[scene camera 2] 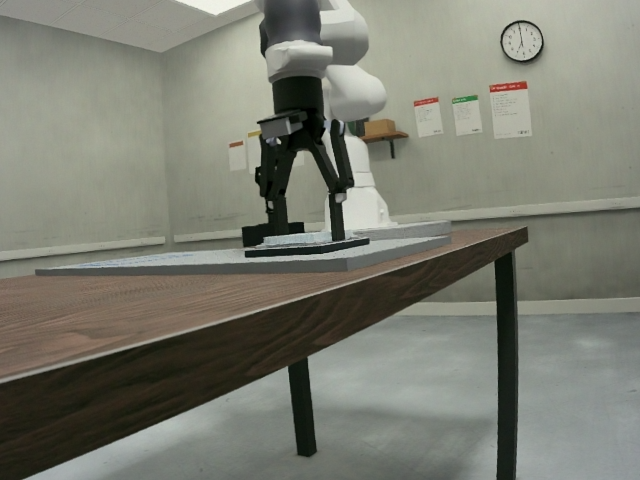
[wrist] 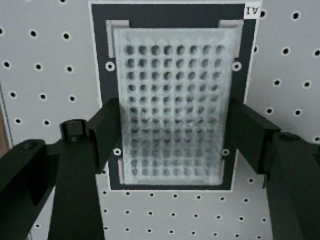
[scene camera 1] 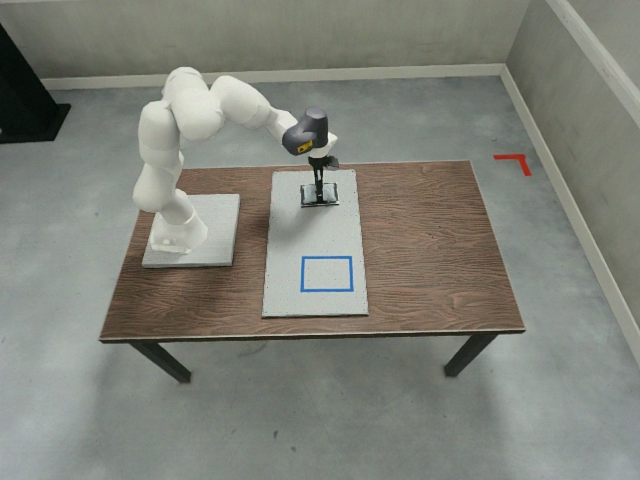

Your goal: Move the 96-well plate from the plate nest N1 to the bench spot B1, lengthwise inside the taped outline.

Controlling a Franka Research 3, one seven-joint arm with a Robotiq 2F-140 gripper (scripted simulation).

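Note:
The wrist view gives me my gripper. Taking the pictures together, I can see a clear 96-well plate and a black plate nest, and my gripper is part of what they show.

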